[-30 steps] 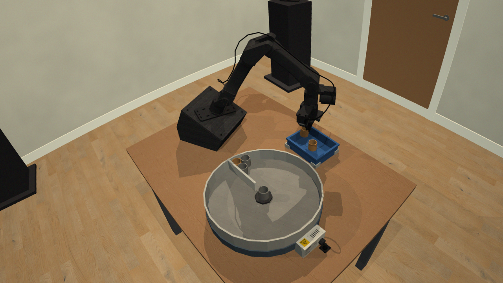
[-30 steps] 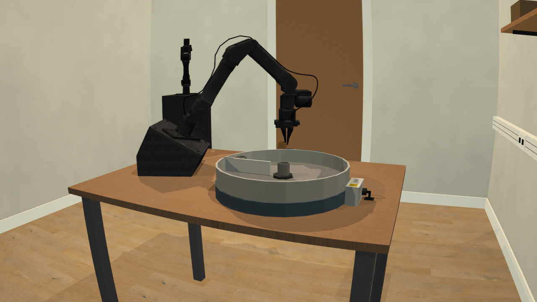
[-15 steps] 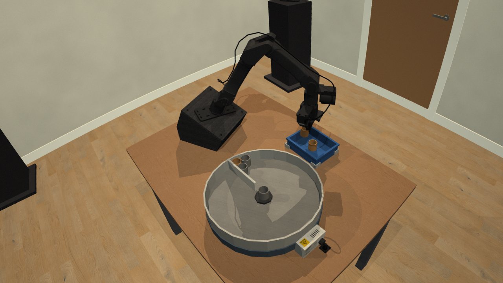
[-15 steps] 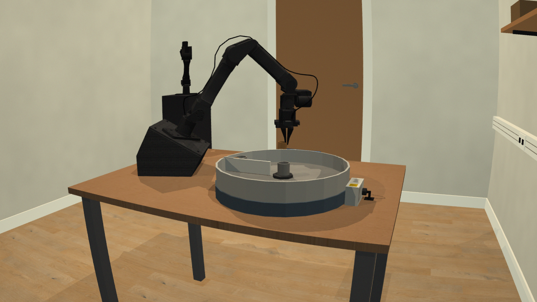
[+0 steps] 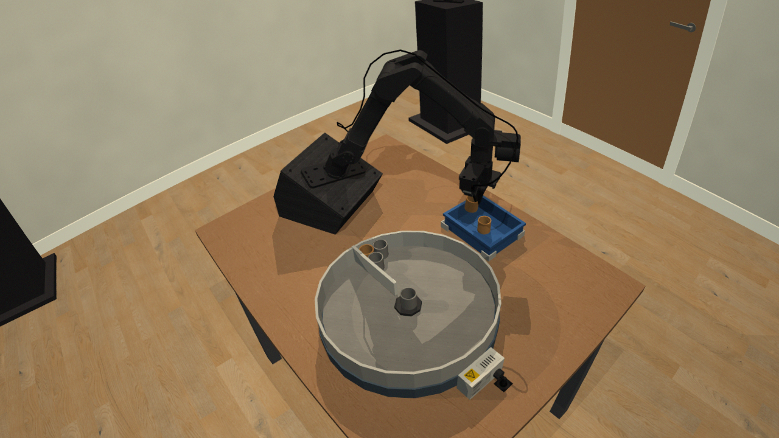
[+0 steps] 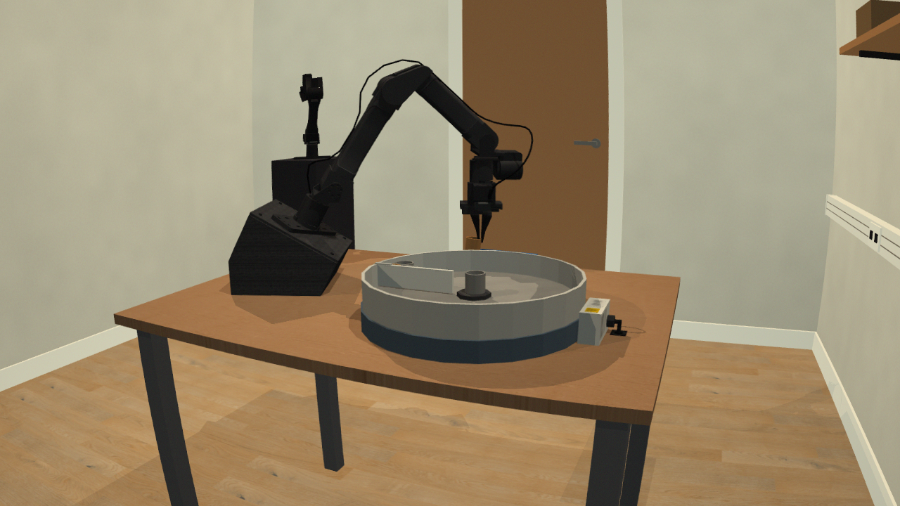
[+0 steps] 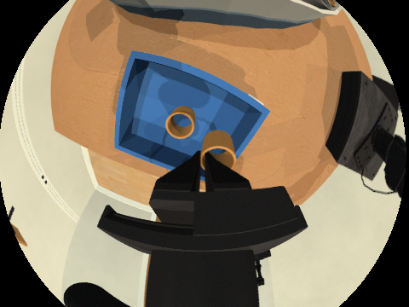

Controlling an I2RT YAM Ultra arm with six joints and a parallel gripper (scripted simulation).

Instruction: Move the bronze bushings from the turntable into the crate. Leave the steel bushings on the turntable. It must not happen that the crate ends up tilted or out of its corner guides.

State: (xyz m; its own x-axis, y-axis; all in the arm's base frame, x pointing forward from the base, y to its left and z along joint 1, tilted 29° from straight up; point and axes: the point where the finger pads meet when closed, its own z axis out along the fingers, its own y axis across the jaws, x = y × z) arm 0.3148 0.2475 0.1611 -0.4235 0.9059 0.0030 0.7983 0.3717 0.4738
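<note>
Now: hand 6 cm above the blue crate, 3 cm short of it and 1 cm to the left of it. Also, from my hand: grey turntable (36 cm to the right, 16 cm ahead, 4 cm below).
</note>
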